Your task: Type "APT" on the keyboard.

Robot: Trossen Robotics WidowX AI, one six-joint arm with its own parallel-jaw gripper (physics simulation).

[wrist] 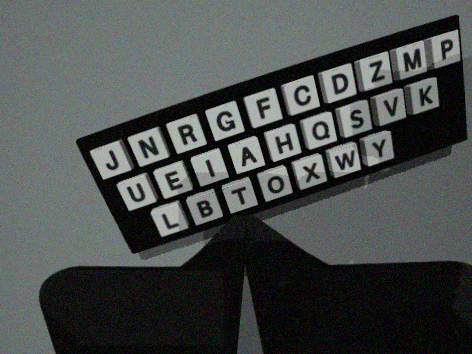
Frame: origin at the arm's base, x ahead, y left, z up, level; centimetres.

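Seen in the pictures: gripper, fingertip midpoint: (pixel 243 225).
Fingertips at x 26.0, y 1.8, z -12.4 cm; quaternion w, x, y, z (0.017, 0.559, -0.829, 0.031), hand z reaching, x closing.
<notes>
Pixels of each thing's middle, then the offset from my fingertips to it. "pt": a spot on its surface instead. Level surfaces: height alone.
- black keyboard at a spot on its surface: (pixel 425 122) pt dy -11.0, dx +0.1, dz -2.7 cm
- P key at the middle of its body: (pixel 442 50) dy -12.3, dx +3.4, dz -2.4 cm
- T key at the middle of its body: (pixel 239 195) dy -0.3, dx +0.4, dz -2.4 cm
- B key at the middle of its body: (pixel 204 206) dy +1.6, dx +0.5, dz -2.4 cm
- O key at the middle of its body: (pixel 274 183) dy -2.2, dx +0.3, dz -2.4 cm
- grey table top at its surface level: dz -3.8 cm
A black keyboard (pixel 425 122) with white letter keys lies tilted across the wrist view, its right end higher in the picture. The A key (pixel 247 156) is in the middle row, between I and H. The P key (pixel 446 49) is at the far right of the top row. The T key (pixel 240 196) is in the bottom row, between B and O. My gripper (pixel 243 225) is shut and empty. Its tips show just below the T key in the picture, over the keyboard's lower edge; their height above it is hard to tell.
The B key (pixel 204 208) and the O key (pixel 275 184) stand on either side of the T key. The X, W and Y keys follow to the right. A grey table top (pixel 125 60) surrounds the keyboard, and a soft shadow falls over the lower rows.
</notes>
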